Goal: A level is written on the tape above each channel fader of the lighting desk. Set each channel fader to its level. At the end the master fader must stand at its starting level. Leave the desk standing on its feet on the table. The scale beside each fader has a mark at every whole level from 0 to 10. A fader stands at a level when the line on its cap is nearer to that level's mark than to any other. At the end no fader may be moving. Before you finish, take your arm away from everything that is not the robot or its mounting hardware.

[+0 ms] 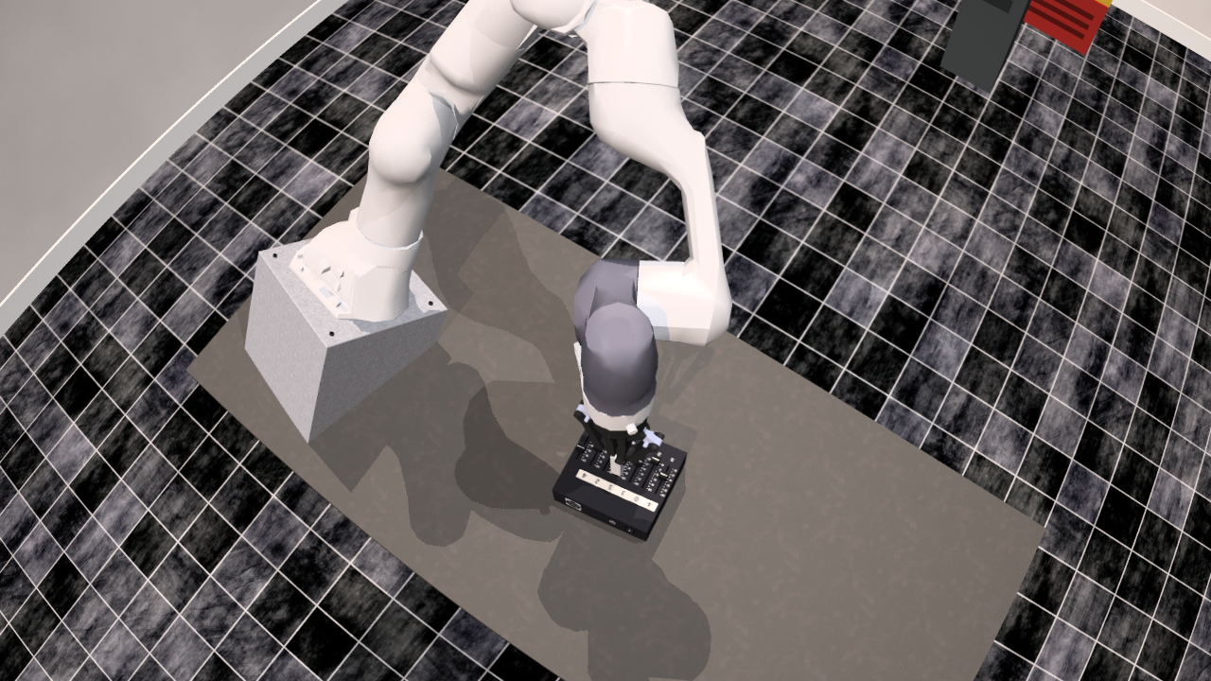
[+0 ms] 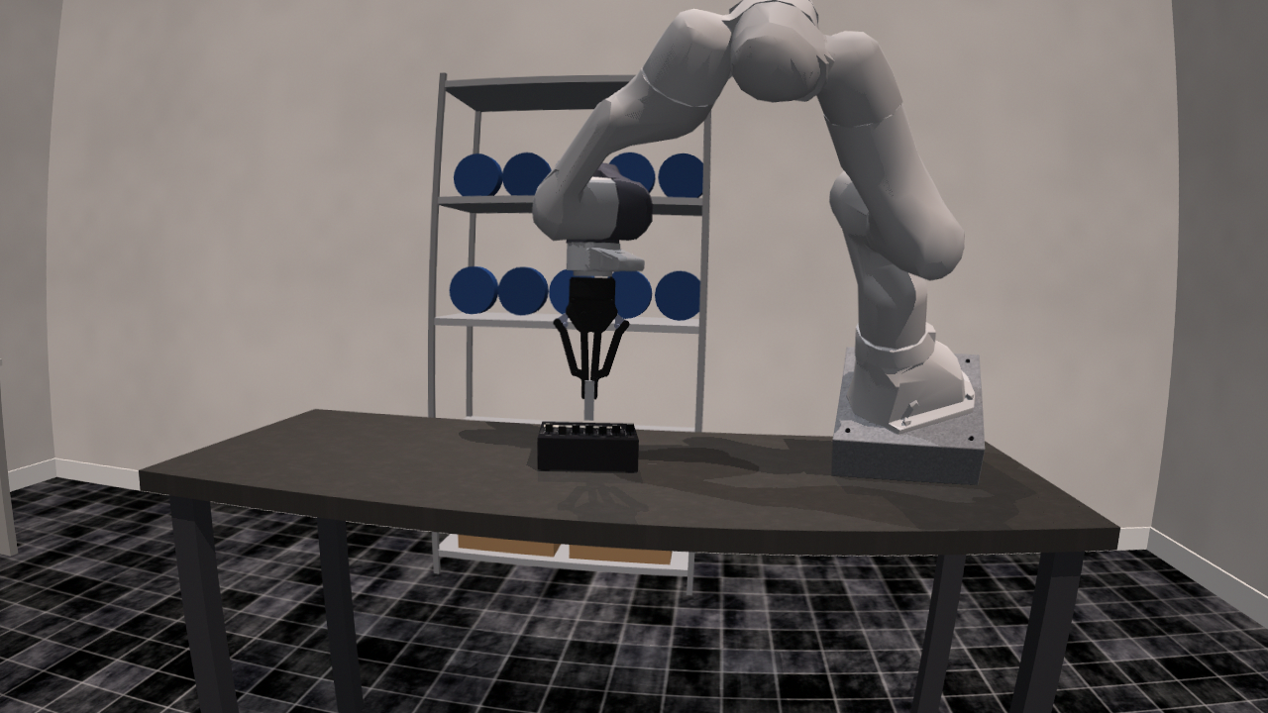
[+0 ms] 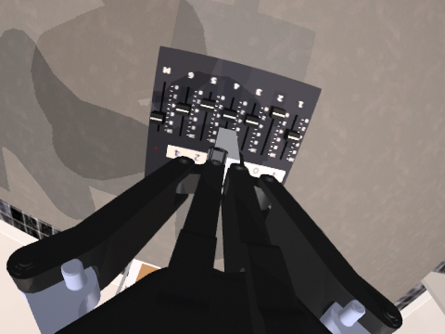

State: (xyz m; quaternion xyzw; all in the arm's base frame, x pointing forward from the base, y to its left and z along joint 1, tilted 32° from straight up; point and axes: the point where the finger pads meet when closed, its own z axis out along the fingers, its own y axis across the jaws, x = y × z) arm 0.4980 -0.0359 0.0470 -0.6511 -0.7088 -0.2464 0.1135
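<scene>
Right now the master fader is 70 mm behind my hand and 40 mm below it.
</scene>
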